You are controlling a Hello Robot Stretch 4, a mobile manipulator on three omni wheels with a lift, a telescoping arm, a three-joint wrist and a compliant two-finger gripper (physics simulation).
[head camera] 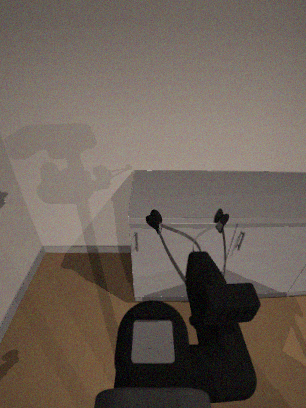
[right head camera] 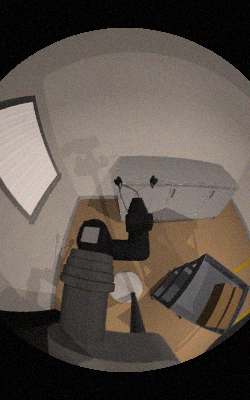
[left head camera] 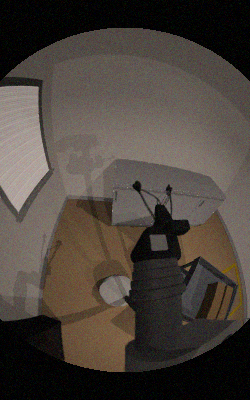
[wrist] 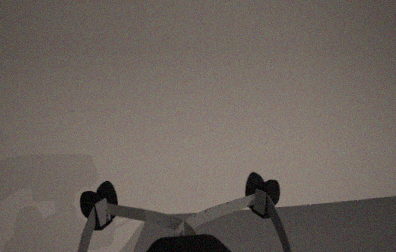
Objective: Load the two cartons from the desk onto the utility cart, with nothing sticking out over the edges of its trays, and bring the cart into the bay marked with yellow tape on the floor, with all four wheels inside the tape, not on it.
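Places are measured from the robot's base along level axes (x ahead, y left, z up), in metres.
Pixels of known places: gripper, fingertip midpoint: [head camera: 186, 212] [right head camera: 135, 177] [left head camera: 152, 183] [wrist: 182, 192]; robot's base, origin of the base link: [right head camera: 125, 285] [left head camera: 116, 289].
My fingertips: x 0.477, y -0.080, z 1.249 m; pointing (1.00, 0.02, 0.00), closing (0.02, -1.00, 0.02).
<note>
For each thing: its top centre in the pictures, then the offset to it from my fingertips. "spot": a spot on its surface instead.
- grey-blue utility cart, surface spot: [right head camera: 196, 286] spot: dx -0.492, dy -0.449, dz -0.482 m
- window, surface spot: [left head camera: 20, 140] spot: dx +0.414, dy +1.145, dz +0.145 m
My gripper [head camera: 188, 220] [left head camera: 153, 188] [right head camera: 136, 181] [wrist: 182, 192] is open with its fingers wide apart and nothing between them, held in front of the cabinet. The grey-blue utility cart [left head camera: 199, 286] [right head camera: 196, 286] is at the lower right in both side head views, to the right of my arm. Two brown cartons lie side by side in its upper tray: one carton [left head camera: 217, 301] [right head camera: 221, 306] and the other carton [left head camera: 226, 302] [right head camera: 233, 309]. Yellow tape [left head camera: 229, 269] [right head camera: 241, 267] shows on the floor beyond the cart, partly hidden by it. The cart's wheels cannot be made out against the tape.
A long, low grey cabinet [head camera: 215, 195] [left head camera: 165, 175] [right head camera: 170, 167] [wrist: 325, 225] stands against the wall ahead. A window [left head camera: 20, 140] [right head camera: 27, 160] is in the left wall. A pale round disc [left head camera: 114, 291] [right head camera: 126, 286] shows low beside my mast. A dark object [left head camera: 47, 335] is at the lower left.
</note>
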